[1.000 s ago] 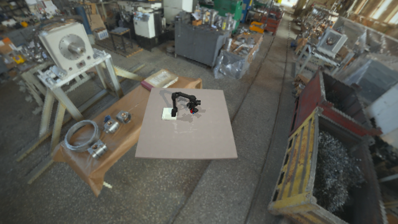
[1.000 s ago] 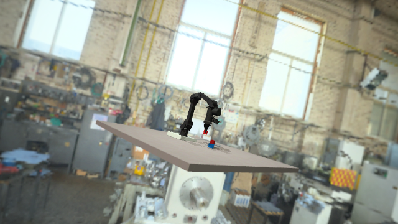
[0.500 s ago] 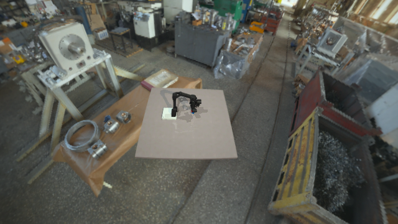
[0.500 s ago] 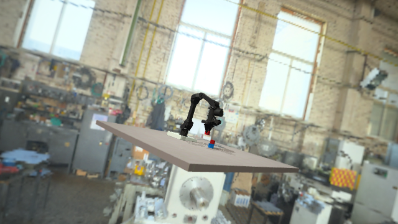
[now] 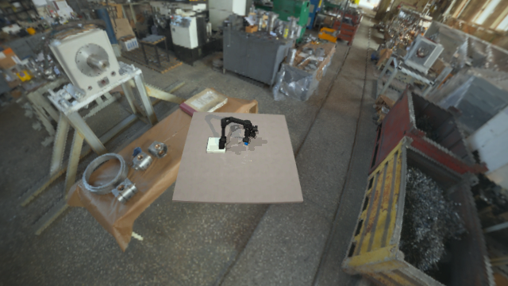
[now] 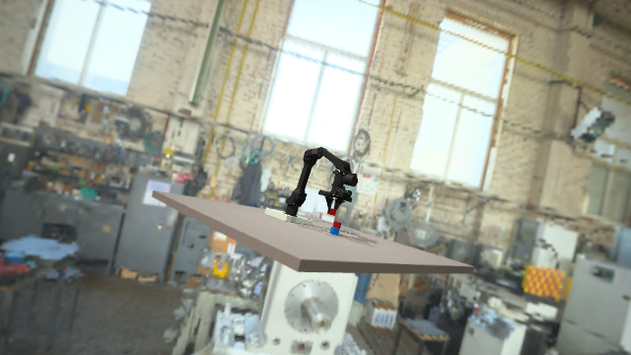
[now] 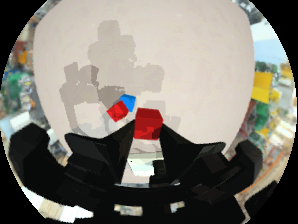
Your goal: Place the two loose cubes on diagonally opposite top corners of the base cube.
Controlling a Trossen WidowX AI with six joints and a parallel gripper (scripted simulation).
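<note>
My gripper tip is 10 mm short of the blue base cube, 50 mm to the right of it and 100 mm above it.
</note>
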